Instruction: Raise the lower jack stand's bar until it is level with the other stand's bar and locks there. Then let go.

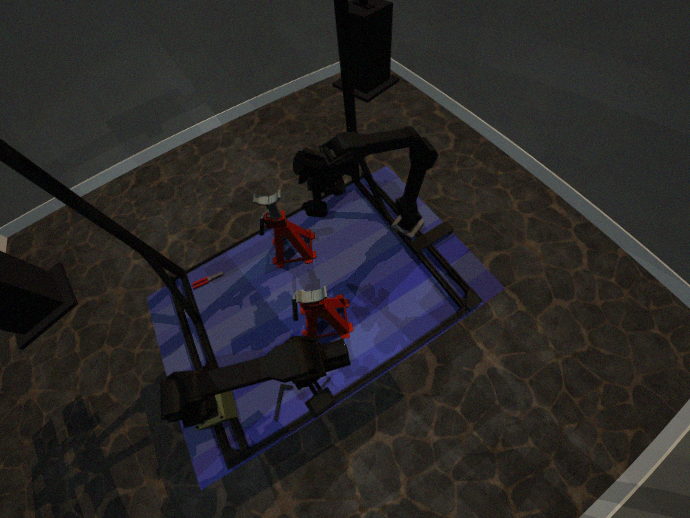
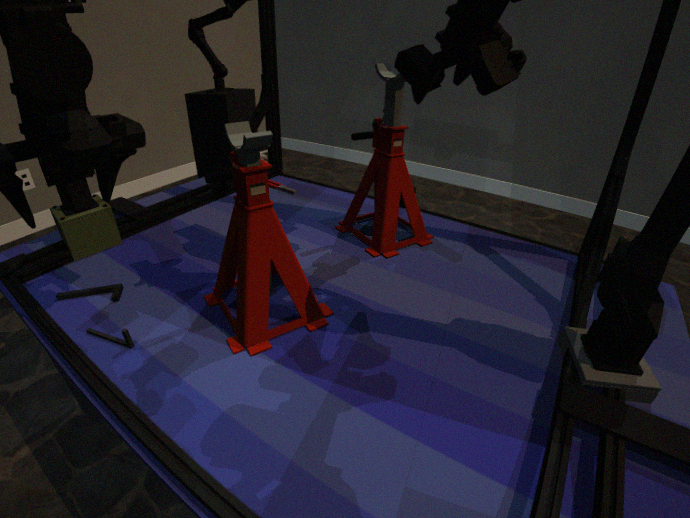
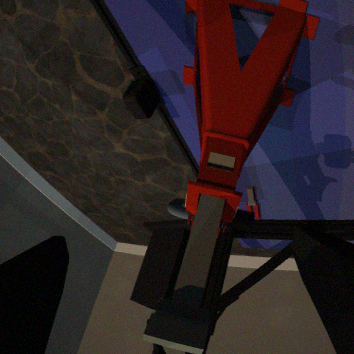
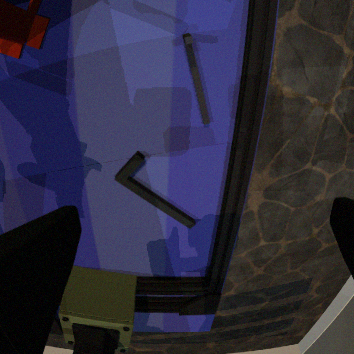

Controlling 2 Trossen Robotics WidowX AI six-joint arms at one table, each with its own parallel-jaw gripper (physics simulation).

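Frame: origin at the left arm's base, x ahead, y left, z up, level; centimetres.
Where they show: left gripper, fingertip midpoint: (image 1: 301,196) (image 2: 436,92) (image 3: 181,245); right gripper, fingertip midpoint: (image 2: 71,213) (image 4: 209,216); left arm's base at its link origin: (image 1: 407,223) (image 2: 610,354); right arm's base at its link origin: (image 1: 206,408) (image 2: 79,207) (image 4: 95,335).
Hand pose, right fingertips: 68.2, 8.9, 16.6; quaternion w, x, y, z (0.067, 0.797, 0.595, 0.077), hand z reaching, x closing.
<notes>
Each offset is from my right fingertips to the top centre of the thing, as dx, dy, dz. "spot": to the spot under its first point. Level surfaces: height alone.
Two red jack stands stand on the blue mat @(dz -19.6) (image 1: 389,279) (image 2: 423,357). The nearer stand (image 1: 328,316) (image 2: 257,251) has its grey bar saddle @(-18.6, -12.1, +7.9) (image 1: 310,294) (image 2: 253,143) sitting low, just above its red collar. The farther stand (image 1: 291,241) (image 2: 387,189) (image 3: 239,88) has its bar @(-33.5, -41.7, +14.2) (image 2: 392,100) (image 3: 204,239) raised, with the saddle @(spot: -33.8, -43.0, +12.0) (image 1: 266,197) on top. My left gripper (image 1: 306,175) (image 2: 454,69) is open and empty, high beside the raised saddle. My right gripper (image 1: 334,357) (image 2: 63,184) (image 4: 209,216) is open and empty, near the mat's edge beside the lower stand.
Two dark hex keys @(+11.8, -5.6, -18.7) (image 2: 91,291) @(+0.8, +1.3, -16.4) (image 2: 111,336) (image 4: 154,197) (image 4: 197,81) lie on the mat near the right arm's green base (image 2: 86,228) (image 4: 98,295). A red-handled screwdriver @(-1.5, -61.8, -18.8) (image 1: 206,280) lies at the mat's far edge. Black frame rails (image 1: 415,253) (image 4: 242,140) border the mat.
</notes>
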